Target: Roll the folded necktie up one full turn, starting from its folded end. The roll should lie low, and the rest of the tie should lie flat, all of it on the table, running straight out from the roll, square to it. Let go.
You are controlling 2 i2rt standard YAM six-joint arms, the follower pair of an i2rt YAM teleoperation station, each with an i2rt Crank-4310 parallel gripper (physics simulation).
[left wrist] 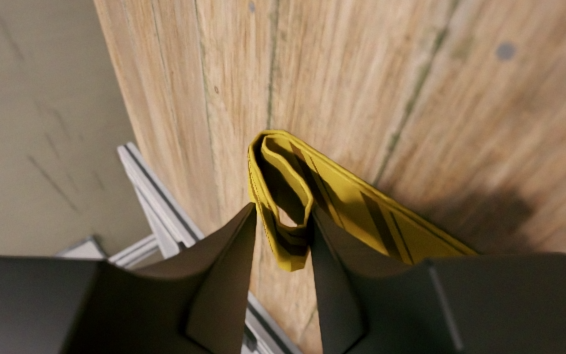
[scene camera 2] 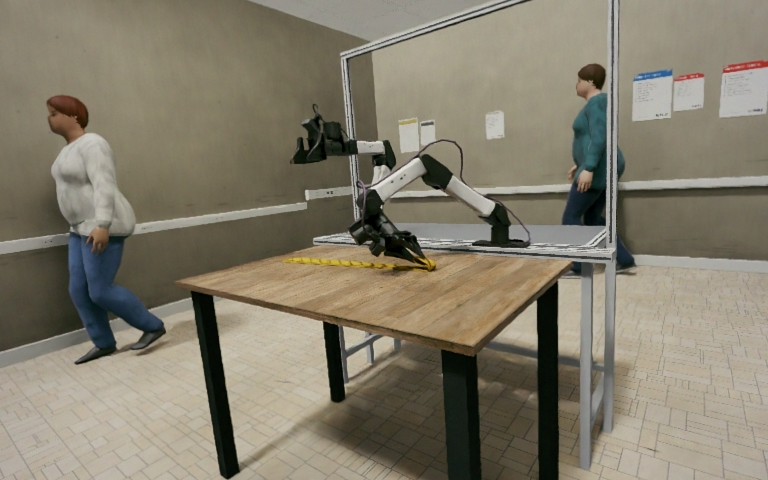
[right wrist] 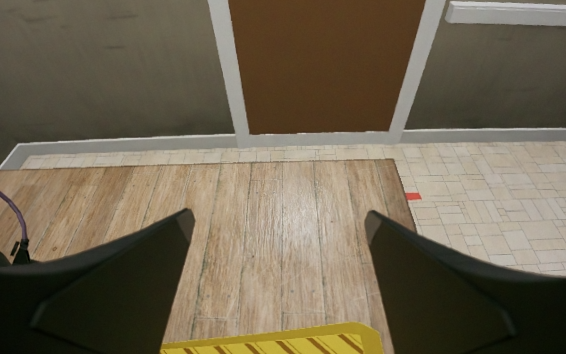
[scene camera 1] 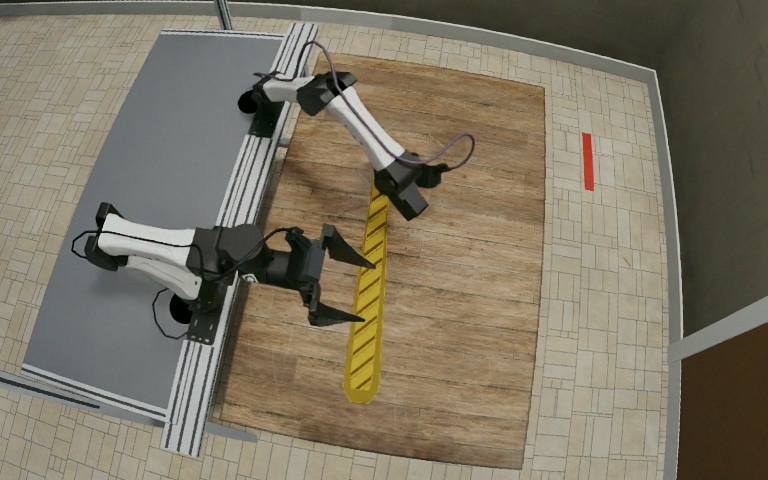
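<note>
The yellow necktie with brown stripes (scene camera 1: 363, 362) (scene camera 2: 334, 262) (left wrist: 345, 194) (right wrist: 300, 345) lies flat along the table. Its folded end is curled into a loose, narrow loop (scene camera 2: 431, 264) (left wrist: 295, 175), with a gap showing in its middle. My left gripper (scene camera 2: 424, 262) (left wrist: 282, 206) is low at the table with its fingers part-way open, one on each side of the loop. In scene camera 1 the left arm hides the loop and these fingertips. My right gripper (scene camera 1: 369, 293) (right wrist: 279, 214) is wide open and empty, high above the middle stretch of the tie.
The wooden table (scene camera 1: 464, 339) (scene camera 2: 339, 300) (left wrist: 340, 75) adjoins the grey arm platform (scene camera 1: 186, 141). The platform's metal rail (scene camera 1: 240, 198) runs along the table's edge. A metal frame (scene camera 2: 612, 124) rises over the platform. Two people (scene camera 2: 93, 186) (scene camera 2: 590, 135) stand beyond the table.
</note>
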